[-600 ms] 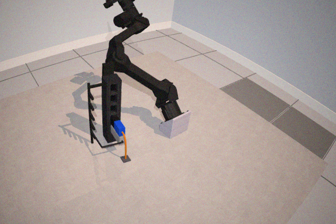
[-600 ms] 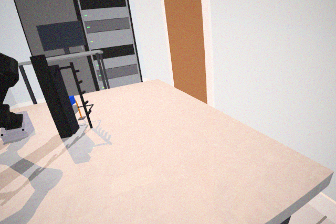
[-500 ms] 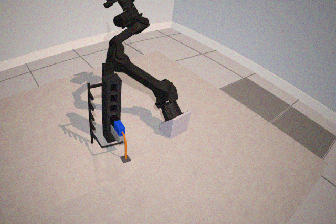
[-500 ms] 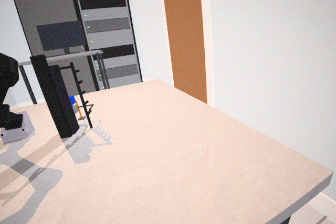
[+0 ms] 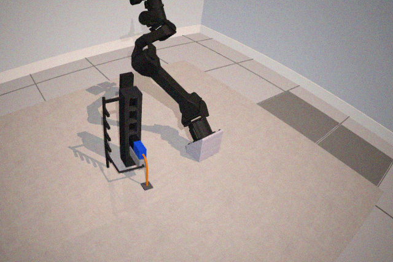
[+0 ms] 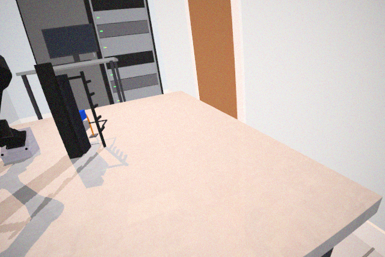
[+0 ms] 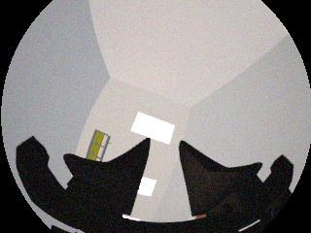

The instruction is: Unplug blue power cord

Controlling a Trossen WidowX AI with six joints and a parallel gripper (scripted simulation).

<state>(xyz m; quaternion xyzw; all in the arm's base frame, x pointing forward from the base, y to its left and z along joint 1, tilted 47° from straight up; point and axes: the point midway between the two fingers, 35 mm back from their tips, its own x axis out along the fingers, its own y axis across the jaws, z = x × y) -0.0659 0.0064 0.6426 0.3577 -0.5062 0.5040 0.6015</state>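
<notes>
Now: the blue plug 300 mm ahead of my gripper tip, 450 mm to the left of it and 420 mm below it.
</notes>
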